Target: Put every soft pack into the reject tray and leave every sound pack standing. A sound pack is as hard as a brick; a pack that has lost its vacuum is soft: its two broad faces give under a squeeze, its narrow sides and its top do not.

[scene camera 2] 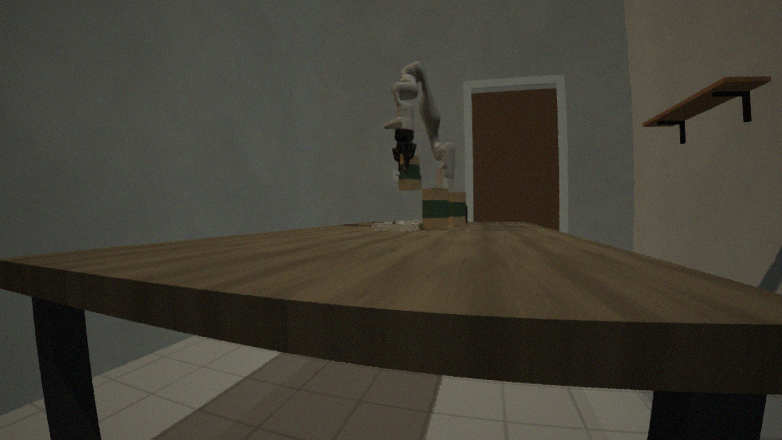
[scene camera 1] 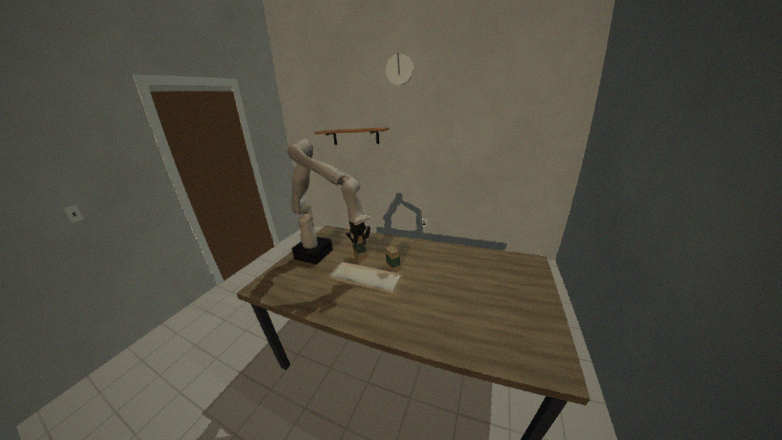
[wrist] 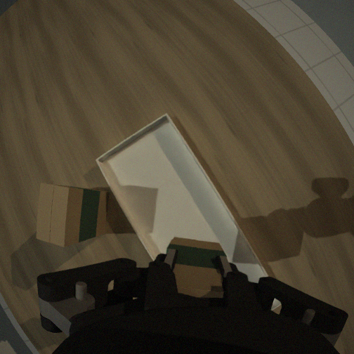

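Pixels of known places: gripper, between the fingertips: (scene camera 2: 403, 171) (scene camera 1: 361, 247); arm's base, origin of its link: (scene camera 1: 311, 244).
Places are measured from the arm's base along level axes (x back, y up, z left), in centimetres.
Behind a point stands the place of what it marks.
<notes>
My gripper (scene camera 1: 358, 238) @[x -43.1, y 13.1, z -18.6 cm] (scene camera 2: 405, 164) @[x -43.1, y 13.1, z -18.6 cm] (wrist: 195, 264) is shut on a tan pack with a green band (scene camera 1: 358, 249) @[x -41.9, y 12.0, z -19.5 cm] (scene camera 2: 409, 174) @[x -44.3, y 11.6, z -16.1 cm] (wrist: 199, 272) and holds it upright, well above the table. In the wrist view the held pack overlaps the near end of the white reject tray (scene camera 1: 355, 276) @[x -36.7, y -8.7, z -17.2 cm] (scene camera 2: 396, 225) @[x -62.6, y -7.4, z -19.7 cm] (wrist: 167, 172). No pack shows inside the visible part of the tray. A second pack (scene camera 1: 392, 258) @[x -58.3, y 1.6, z -10.8 cm] (scene camera 2: 435, 209) @[x -60.7, y -2.1, z -6.7 cm] (wrist: 60, 215) stands upright beside the tray's long side. A third pack (scene camera 2: 457, 209) @[x -35.7, y -2.0, z 3.1 cm] stands behind it in scene camera 2; in scene camera 1 the held pack hides it at least partly.
The black robot base (scene camera 1: 312, 250) @[x -4.5, y 0.0, z -6.4 cm] stands at the left end of the wooden table (scene camera 1: 464, 306) @[x -98.0, y -9.0, z -32.6 cm]. Shadows of the arm and packs fall across the table and tray. A wall shelf (scene camera 1: 352, 130) (scene camera 2: 710, 98) hangs above and behind the table.
</notes>
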